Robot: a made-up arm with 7 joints. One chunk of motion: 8 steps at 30 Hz.
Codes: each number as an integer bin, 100 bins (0 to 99) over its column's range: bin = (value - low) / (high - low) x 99, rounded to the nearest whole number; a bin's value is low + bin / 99 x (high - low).
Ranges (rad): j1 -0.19..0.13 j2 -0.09..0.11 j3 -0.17..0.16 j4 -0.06..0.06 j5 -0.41..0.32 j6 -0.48..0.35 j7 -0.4..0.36
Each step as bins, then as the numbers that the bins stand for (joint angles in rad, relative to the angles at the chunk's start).
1 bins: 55 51 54 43 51 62 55
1 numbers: -0.0122 0.0130 0.0100 -0.0079 -0.0339 0.0398 0.0222
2 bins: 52 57 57 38 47 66 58
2 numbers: -0.0219 0.0252 0.0200 -0.0139 -0.0634 0.0733 0.0453
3 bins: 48 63 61 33 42 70 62
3 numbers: -0.0348 0.0373 0.0333 -0.0200 -0.1003 0.1069 0.0760
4 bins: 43 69 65 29 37 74 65
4 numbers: -0.0510 0.0494 0.0467 -0.0248 -0.1372 0.1404 0.0990
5 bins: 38 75 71 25 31 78 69
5 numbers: -0.0672 0.0615 0.0667 -0.0297 -0.1814 0.1739 0.1297
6 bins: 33 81 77 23 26 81 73
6 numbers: -0.0833 0.0736 0.0867 -0.0321 -0.2183 0.1991 0.1604
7 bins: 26 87 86 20 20 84 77
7 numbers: -0.1060 0.0858 0.1167 -0.0358 -0.2625 0.2242 0.1911
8 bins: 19 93 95 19 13 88 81
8 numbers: -0.1286 0.0979 0.1467 -0.0370 -0.3141 0.2578 0.2218
